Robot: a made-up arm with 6 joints.
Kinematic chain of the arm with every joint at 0, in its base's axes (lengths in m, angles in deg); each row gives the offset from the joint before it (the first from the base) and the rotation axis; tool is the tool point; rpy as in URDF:
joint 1: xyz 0 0 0.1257 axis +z
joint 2: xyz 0 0 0 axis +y
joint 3: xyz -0.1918 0 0.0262 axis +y
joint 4: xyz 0.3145 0 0.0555 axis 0.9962 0 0.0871
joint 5: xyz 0 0 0 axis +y
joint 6: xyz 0.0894 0 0.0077 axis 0.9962 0 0.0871
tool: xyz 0 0 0 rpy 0 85 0
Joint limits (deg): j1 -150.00..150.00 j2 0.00..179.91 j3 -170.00..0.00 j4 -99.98..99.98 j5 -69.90..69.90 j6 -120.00..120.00
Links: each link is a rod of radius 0.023 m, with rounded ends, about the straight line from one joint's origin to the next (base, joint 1, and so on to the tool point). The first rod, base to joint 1, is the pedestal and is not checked.
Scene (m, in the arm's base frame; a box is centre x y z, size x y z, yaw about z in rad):
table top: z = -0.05
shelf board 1: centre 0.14 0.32 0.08 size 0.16 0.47 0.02 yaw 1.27
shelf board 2: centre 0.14 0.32 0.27 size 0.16 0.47 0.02 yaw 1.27
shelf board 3: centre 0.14 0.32 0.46 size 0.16 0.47 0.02 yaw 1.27
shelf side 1: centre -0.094 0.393 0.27 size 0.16 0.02 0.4 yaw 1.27
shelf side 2: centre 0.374 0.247 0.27 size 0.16 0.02 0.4 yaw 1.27
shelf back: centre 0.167 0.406 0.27 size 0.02 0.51 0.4 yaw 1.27
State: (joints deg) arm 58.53 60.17 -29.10 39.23 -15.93 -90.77
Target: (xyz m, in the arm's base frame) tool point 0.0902 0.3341 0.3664
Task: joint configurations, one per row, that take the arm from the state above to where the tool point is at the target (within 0.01 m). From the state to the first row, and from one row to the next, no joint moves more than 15 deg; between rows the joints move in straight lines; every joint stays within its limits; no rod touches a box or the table.
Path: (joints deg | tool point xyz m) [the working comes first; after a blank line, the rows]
Joints at the target: 77.35 64.92 -61.07 36.82 -16.13 -90.77
Straight joint move there: touches shelf board 2.

1: 61.46 48.71 -21.83 51.92 -29.42 -90.77 | 0.1649 0.2307 0.1904
2: 64.39 37.25 -14.55 64.61 -42.92 -90.77 | 0.1558 0.1974 0.1974
3: 67.32 25.79 -7.28 77.30 -56.41 -90.77 | 0.1469 0.1627 0.1899
4: 70.25 14.34 0.00 89.99 -69.90 -90.77 | 0.1366 0.1312 0.1695
5: 73.20 12.70 -5.92 76.97 -56.51 -90.77 | 0.1240 0.1586 0.2267
6: 76.15 11.06 -11.84 63.96 -43.12 -90.77 | 0.0996 0.1743 0.2813
7: 79.10 9.42 -17.76 50.94 -29.73 -90.77 | 0.0693 0.1777 0.3287
8: 82.04 7.78 -23.68 37.92 -16.34 -90.77 | 0.0394 0.1704 0.3664
9: 80.87 22.07 -33.03 37.65 -16.29 -90.77 | 0.0481 0.2026 0.3791
10: 79.70 36.35 -42.38 37.37 -16.24 -90.77 | 0.0594 0.2421 0.3847
11: 78.53 50.63 -51.72 37.09 -16.18 -90.77 | 0.0735 0.2867 0.3810
12: 77.35 64.92 -61.07 36.82 -16.13 -90.77 | 0.0902 0.3341 0.3664

